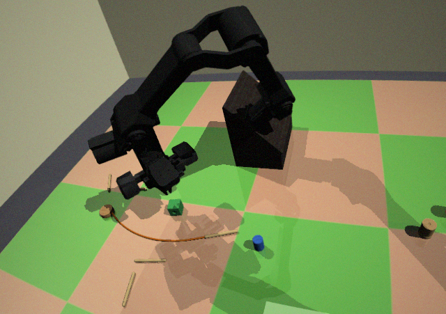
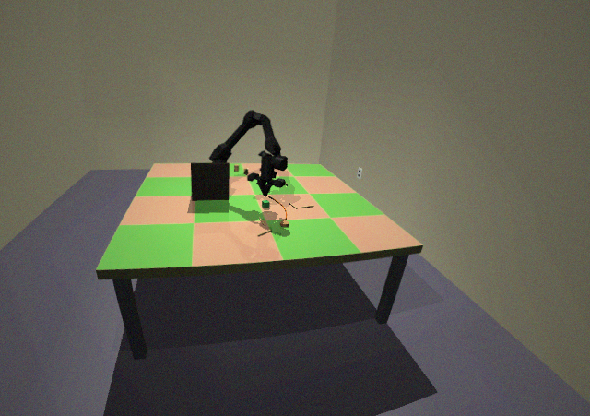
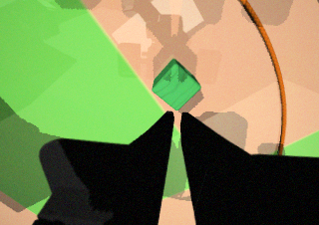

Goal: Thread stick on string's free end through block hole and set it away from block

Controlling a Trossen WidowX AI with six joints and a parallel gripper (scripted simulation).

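Now: gripper tip 1 cm short of the green block, 1 cm to the right of it and 5 cm above it. Also, from my gripper tip: thin stick 7 cm ahead, 13 cm to the left, 6 cm below; round wooden button 4 cm ahead, 20 cm to the right, 5 cm below; blue cylinder 8 cm ahead, 23 cm to the left, 5 cm below.
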